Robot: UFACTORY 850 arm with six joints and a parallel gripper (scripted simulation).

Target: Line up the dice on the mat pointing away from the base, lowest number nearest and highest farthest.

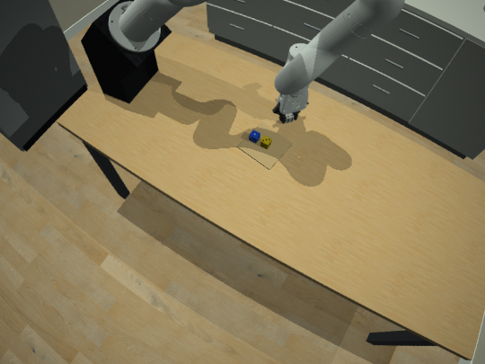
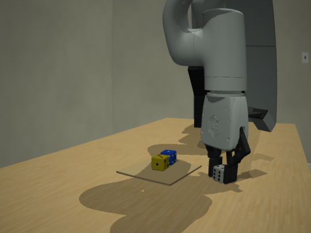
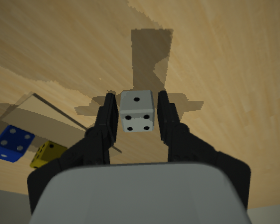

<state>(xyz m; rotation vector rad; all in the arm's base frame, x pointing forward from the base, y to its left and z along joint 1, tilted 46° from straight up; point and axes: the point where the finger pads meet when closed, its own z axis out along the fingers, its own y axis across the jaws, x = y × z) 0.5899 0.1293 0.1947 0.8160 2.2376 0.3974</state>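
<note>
Now: the white die 1 cm below my hand. Round my hand: tan mat 2 cm behind, 15 cm to the right, 2 cm below; blue die 6 cm behind, 15 cm to the right; yellow die 2 cm behind, 15 cm to the right.
</note>
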